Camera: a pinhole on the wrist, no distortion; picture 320 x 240 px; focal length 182.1 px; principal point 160.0 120.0 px. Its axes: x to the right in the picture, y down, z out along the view. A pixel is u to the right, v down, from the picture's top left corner.
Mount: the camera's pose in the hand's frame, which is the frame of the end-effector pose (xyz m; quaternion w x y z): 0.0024 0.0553 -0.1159 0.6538 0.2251 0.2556 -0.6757
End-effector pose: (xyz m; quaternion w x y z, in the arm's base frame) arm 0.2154 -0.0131 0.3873 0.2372 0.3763 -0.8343 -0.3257
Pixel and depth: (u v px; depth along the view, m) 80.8 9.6 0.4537
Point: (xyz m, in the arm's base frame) 0.1653 0.2784 0.0408
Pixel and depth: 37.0 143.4 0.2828
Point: 0.0302 0.0347 0.2611
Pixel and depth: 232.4 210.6 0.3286
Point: 0.2061 -0.2597 0.1967
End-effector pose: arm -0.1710 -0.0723 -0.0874 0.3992 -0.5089 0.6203 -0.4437
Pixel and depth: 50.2 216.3 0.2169
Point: -0.0749 -0.2168 -0.1447
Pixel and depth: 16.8 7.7 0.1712
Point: -0.0688 0.0074 -0.1627
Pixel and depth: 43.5 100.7 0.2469
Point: -0.0082 -0.0867 -0.1558
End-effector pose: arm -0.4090 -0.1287 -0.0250 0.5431 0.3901 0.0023 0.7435
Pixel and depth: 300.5 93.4 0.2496
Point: -0.2287 -0.0347 -0.1843
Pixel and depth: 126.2 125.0 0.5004
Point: -0.0662 -0.1582 0.1401
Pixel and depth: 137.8 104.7 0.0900
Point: -0.4368 -0.1163 -0.0509
